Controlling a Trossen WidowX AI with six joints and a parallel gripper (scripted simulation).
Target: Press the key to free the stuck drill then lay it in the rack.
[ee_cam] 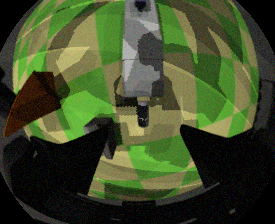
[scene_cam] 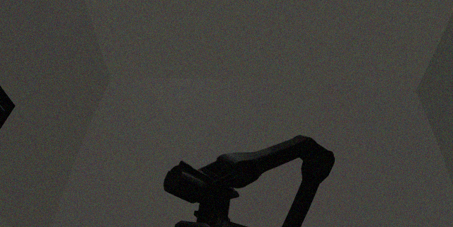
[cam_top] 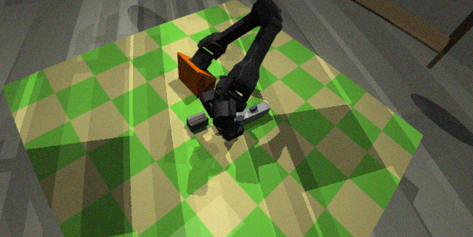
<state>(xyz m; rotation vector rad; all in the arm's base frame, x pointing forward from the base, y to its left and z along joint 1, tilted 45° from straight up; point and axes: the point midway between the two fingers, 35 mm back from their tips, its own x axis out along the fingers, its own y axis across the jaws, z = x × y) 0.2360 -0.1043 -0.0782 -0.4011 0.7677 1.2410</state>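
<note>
Now: the drill 6 cm to the left of my gripper tip, 2 cm ahead of it and 1 cm below it. Round my gripper tip: grey housing block (12 cm to the left, 4 cm ahead, 2 cm below); then dark key (14 cm to the left, 4 cm ahead, 1 cm below).
</note>
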